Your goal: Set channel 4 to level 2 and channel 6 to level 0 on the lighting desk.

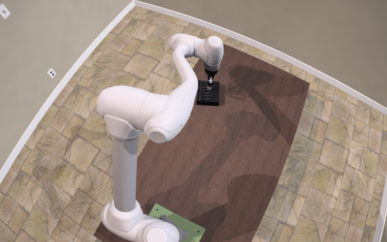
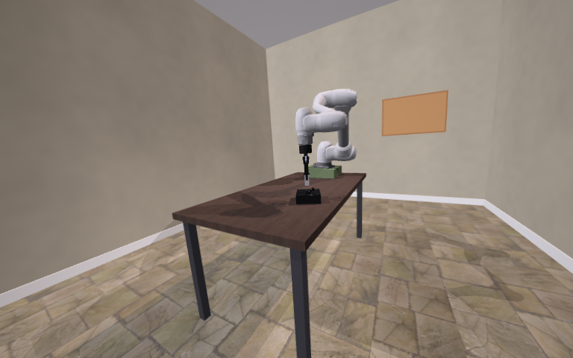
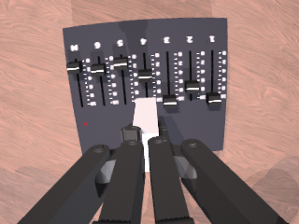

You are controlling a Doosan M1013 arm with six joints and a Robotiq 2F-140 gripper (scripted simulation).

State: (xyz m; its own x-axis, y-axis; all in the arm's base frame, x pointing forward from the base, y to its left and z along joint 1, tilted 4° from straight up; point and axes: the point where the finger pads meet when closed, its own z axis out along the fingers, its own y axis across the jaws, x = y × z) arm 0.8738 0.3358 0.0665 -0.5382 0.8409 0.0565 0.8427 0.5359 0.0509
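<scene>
Right now my hand is 6 cm above the channel 4 fader cap, 2 cm to the right of it and 1 cm past it. From my hand the other things lie so: channel 5 fader cap: 6 cm below, 4 cm behind, 2 cm to the left; then channel 6 fader cap: 6 cm below, 6 cm behind.
</scene>
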